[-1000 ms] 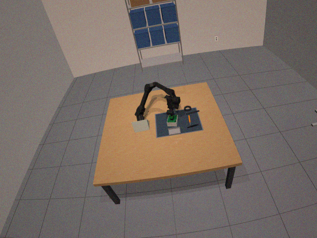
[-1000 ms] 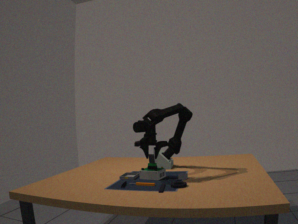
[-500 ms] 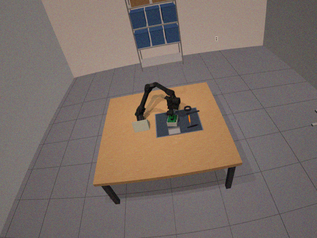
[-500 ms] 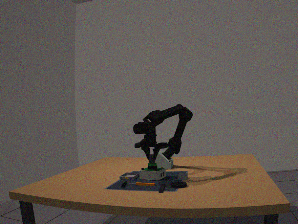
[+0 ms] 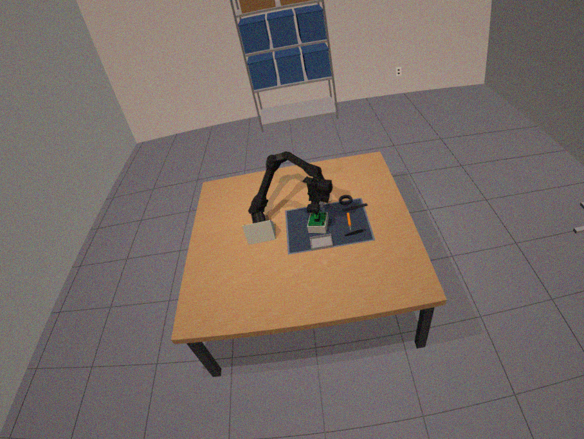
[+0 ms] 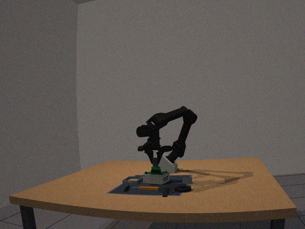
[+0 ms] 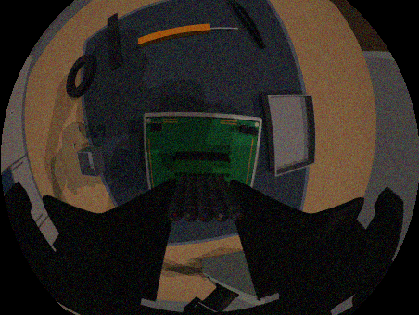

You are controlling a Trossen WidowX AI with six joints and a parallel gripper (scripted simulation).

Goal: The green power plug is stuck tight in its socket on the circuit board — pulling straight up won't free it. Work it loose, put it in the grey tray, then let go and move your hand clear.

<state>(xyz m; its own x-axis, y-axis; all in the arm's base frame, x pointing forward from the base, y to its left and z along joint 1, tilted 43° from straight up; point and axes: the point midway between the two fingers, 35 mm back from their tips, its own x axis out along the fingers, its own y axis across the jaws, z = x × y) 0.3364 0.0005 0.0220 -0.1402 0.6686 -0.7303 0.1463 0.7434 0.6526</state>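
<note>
Right now the green power plug is 20 mm below my gripper tip. From my gripper tip the other things lie so: dark blue mat: 110 mm below, 50 mm ahead, 10 mm to the left; then grey tray: 140 mm to the right, 100 mm below, 10 mm ahead; then orange screwdriver: 170 mm ahead, 100 mm below, 20 mm to the left.
</note>
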